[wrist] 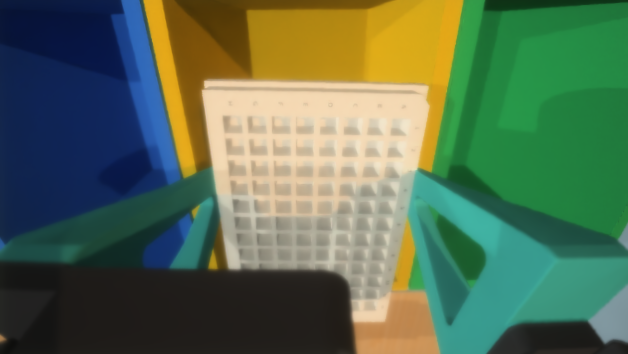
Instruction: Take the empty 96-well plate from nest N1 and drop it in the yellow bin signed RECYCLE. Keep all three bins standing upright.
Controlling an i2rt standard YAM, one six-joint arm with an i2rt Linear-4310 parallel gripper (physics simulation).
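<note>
The white 96-well plate (315, 177) fills the middle of the wrist view, its wells facing the camera. My gripper (314, 177) is shut on the plate, with one teal finger against each long side. The plate is over the yellow bin (307, 42), whose inner walls and floor show beyond the plate's far end. The plate's near end reaches past the bin's near edge in the view. The wells that show look empty. The near left corner of the plate is hidden behind the dark gripper body. The RECYCLE sign and nest N1 do not show.
A blue bin (131, 30) stands directly left of the yellow one, and a green bin (470, 65) directly right of it. A wood-coloured surface (412, 320) shows at the bottom, nearer than the bins. A grey-blue surface shows at the lower right edge.
</note>
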